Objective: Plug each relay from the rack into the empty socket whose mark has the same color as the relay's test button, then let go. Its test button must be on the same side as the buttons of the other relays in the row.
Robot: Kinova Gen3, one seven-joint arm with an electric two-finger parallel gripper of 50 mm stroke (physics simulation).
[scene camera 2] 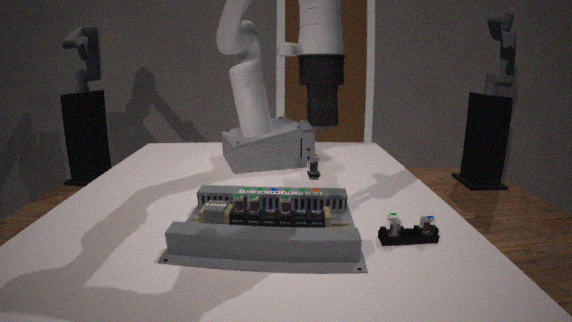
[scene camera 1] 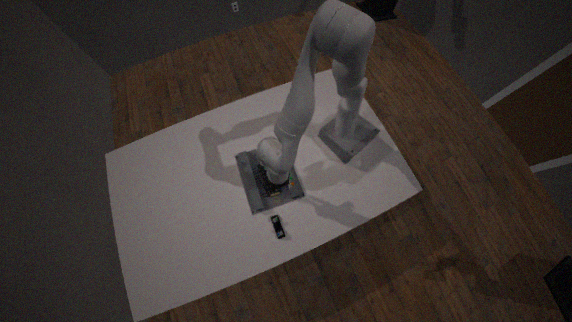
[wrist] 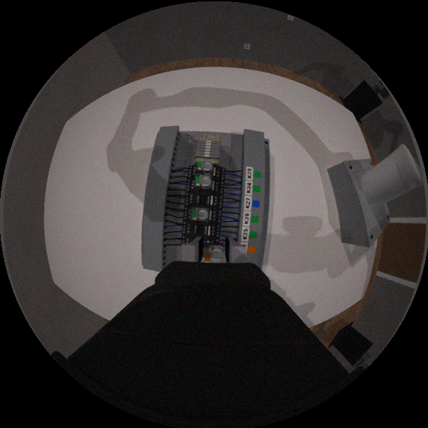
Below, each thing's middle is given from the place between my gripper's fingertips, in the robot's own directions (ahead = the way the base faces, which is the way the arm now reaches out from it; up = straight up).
Labels:
Now: the black rack (scene camera 2: 410,236) 18 cm to the left of my hand, 11 cm below it and 7 cm ahead of it.

